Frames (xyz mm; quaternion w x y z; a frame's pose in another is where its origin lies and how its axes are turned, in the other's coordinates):
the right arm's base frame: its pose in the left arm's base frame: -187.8 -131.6 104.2 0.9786 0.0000 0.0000 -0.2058
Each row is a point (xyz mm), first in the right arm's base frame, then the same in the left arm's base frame.
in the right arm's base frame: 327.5 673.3 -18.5
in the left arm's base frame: 383.2 352.8 85.7
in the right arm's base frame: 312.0 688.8 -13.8
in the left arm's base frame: 375.2 373.2 90.4
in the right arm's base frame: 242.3 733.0 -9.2
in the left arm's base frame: 329.2 441.7 95.0
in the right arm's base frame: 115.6 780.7 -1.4
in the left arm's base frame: 232.5 536.4 102.8
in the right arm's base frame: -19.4 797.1 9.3
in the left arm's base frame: 115.5 605.8 113.5
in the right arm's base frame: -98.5 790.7 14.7
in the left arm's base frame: 40.5 631.8 118.9
